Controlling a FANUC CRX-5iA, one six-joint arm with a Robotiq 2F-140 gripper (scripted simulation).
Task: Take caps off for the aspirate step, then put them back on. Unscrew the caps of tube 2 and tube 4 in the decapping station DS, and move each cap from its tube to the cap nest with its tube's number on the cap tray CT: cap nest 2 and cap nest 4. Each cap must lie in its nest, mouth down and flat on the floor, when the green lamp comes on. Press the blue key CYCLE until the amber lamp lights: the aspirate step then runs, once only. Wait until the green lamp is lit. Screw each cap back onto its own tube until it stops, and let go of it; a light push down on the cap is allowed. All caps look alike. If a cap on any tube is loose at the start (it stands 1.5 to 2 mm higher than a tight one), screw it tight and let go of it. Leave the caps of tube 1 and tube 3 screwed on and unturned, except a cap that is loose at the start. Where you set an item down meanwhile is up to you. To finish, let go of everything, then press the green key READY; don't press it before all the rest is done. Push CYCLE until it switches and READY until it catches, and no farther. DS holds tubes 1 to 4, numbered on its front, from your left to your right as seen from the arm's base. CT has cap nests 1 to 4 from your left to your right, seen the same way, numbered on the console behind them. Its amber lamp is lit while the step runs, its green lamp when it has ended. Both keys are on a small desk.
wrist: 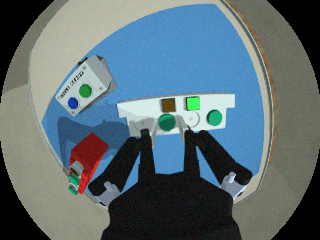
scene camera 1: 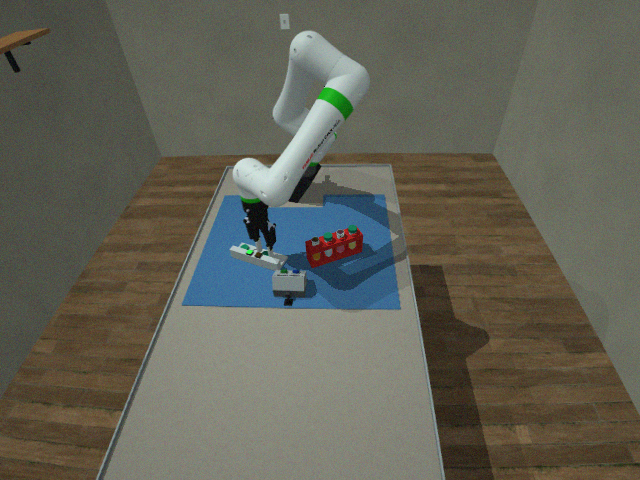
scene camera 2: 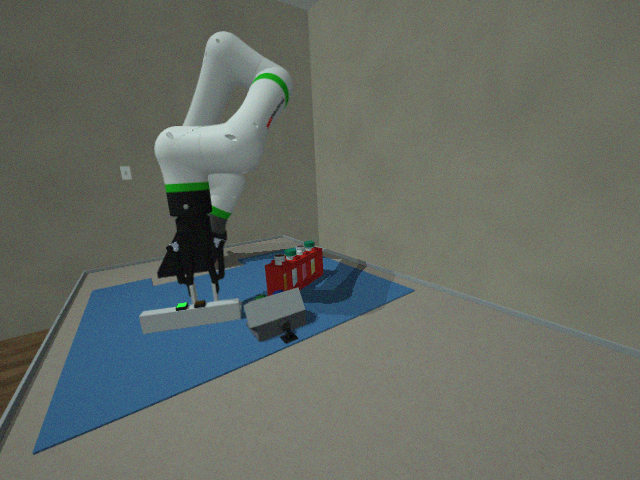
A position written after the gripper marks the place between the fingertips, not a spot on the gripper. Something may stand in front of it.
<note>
In view: the gripper [scene camera 2: 206,306], a small grey key desk [scene camera 2: 271,315] and a mat [scene camera 2: 112,370].
The gripper shows as well in the wrist view [wrist: 167,123] and in scene camera 1 [scene camera 1: 265,253]. The small grey key desk also shows in the wrist view [wrist: 92,72]. The mat also shows in the wrist view [wrist: 155,55].
</note>
